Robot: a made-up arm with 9 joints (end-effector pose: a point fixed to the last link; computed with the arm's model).
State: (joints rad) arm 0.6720 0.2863 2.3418 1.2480 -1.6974 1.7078 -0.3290 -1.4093 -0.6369
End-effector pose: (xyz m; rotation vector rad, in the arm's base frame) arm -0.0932 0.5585 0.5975 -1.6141 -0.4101 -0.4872
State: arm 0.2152 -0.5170 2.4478 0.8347 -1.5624 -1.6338 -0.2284 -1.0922 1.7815
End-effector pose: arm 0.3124 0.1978 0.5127 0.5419 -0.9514 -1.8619
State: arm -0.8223 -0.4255 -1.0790 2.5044 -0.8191 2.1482 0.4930 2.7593 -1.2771
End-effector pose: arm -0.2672 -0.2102 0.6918 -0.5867 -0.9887 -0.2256
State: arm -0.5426 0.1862 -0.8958 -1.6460 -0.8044 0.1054 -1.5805 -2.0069 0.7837
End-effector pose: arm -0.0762 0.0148 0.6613 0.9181 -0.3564 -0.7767
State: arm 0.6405 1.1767 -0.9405 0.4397 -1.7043 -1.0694 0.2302 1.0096 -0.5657
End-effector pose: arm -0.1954 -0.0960 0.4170 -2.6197 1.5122 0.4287
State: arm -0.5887 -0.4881 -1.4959 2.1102 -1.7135 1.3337 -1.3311 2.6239 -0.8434
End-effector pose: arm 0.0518 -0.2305 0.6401 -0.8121 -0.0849 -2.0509
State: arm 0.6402 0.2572 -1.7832 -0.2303 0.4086 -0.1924 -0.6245 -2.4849 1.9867
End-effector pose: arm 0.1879 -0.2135 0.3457 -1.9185 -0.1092 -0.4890
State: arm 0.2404 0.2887 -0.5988 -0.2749 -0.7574 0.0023 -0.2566 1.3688 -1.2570
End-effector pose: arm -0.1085 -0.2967 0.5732 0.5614 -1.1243 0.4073
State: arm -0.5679 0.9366 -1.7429 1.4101 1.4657 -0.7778 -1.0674 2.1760 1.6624
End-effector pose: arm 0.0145 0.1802 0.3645 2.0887 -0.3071 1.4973
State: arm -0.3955 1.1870 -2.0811 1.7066 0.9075 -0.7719 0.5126 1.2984 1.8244
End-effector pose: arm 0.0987 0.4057 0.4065 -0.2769 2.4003 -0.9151
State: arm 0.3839 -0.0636 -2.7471 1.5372 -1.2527 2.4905 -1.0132 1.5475 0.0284
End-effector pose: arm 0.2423 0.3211 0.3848 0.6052 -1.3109 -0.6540
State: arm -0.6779 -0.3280 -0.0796 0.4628 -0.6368 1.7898 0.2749 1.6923 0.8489
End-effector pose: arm -0.2330 -0.0140 1.0321 2.4302 -1.0958 -0.5590
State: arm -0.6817 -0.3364 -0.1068 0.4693 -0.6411 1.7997 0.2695 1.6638 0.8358
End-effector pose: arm -0.2364 -0.0179 1.0305 2.4285 -1.0701 -0.5611
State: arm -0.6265 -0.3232 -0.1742 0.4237 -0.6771 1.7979 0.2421 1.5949 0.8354
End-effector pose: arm -0.2452 -0.0490 1.0169 2.4708 -0.9285 -0.4294
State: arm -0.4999 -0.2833 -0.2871 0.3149 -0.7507 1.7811 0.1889 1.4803 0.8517
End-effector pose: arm -0.2546 -0.1130 0.9830 2.5418 -0.6833 -0.1170
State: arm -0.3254 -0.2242 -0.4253 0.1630 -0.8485 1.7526 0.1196 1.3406 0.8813
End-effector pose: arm -0.2516 -0.1977 0.9237 2.6040 -0.4302 0.3338
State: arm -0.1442 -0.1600 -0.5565 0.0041 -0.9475 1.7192 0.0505 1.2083 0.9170
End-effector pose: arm -0.2282 -0.2774 0.8460 2.6443 -0.2542 0.8085
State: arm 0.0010 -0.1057 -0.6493 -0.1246 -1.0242 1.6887 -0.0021 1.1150 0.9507
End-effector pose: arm -0.1950 -0.3286 0.7751 2.6696 -0.1709 1.1806
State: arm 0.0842 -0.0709 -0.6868 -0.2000 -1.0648 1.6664 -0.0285 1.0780 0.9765
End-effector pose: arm -0.1714 -0.3499 0.7358 2.6867 -0.1388 1.3811
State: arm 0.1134 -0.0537 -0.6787 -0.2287 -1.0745 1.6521 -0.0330 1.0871 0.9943
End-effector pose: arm -0.1628 -0.3539 0.7288 2.6994 -0.1192 1.4381
